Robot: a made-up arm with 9 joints. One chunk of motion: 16 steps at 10 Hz.
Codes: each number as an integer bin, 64 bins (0 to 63) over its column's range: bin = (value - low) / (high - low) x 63, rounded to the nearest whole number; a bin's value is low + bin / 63 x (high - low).
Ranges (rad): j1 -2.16..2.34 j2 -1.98..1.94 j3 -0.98..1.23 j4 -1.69..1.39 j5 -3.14..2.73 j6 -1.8..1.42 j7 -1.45..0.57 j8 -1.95..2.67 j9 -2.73..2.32
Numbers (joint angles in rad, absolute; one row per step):
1: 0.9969 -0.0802 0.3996 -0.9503 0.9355 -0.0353 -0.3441 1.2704 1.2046
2: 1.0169 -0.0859 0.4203 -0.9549 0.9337 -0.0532 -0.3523 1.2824 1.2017
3: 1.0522 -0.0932 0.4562 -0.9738 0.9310 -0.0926 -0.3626 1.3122 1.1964
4: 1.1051 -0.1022 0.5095 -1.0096 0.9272 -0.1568 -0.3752 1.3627 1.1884
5: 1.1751 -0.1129 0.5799 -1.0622 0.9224 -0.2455 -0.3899 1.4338 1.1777
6: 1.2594 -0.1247 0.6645 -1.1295 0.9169 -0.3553 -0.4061 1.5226 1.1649
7: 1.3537 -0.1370 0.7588 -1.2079 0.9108 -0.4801 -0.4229 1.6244 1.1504
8: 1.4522 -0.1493 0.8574 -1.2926 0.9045 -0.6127 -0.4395 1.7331 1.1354
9: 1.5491 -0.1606 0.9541 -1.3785 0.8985 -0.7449 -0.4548 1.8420 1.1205
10: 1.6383 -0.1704 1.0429 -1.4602 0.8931 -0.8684 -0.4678 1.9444 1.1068
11: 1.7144 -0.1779 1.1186 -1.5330 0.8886 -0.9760 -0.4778 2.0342 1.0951
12: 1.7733 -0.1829 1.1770 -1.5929 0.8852 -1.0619 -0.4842 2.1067 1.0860
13: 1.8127 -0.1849 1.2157 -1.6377 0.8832 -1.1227 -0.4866 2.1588 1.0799
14: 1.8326 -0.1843 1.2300 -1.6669 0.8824 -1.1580 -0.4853 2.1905 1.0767
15: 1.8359 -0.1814 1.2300 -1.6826 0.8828 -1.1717 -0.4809 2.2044 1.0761
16: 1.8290 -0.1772 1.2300 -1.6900 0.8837 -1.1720 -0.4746 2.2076 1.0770
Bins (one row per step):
1: 44 31 39 15 44 35 34 44 49
2: 44 30 40 15 44 34 34 44 49
3: 45 30 41 15 44 33 34 44 49
4: 46 30 42 14 44 32 34 45 49
5: 47 30 44 13 44 30 33 46 49
6: 48 30 47 11 44 28 33 47 49
7: 49 30 50 10 43 26 32 49 48
8: 51 29 52 8 43 23 32 50 48
9: 52 29 55 6 43 21 31 52 48
10: 53 29 58 5 43 18 31 53 48
11: 54 29 60 3 43 16 30 54 48
12: 55 29 61 2 43 14 30 55 48
13: 56 29 63 1 43 13 30 56 48
14: 56 29 63 0 43 13 30 56 47
15: 56 29 63 0 43 12 30 57 47
16: 56 29 63 0 43 12 30 57 47

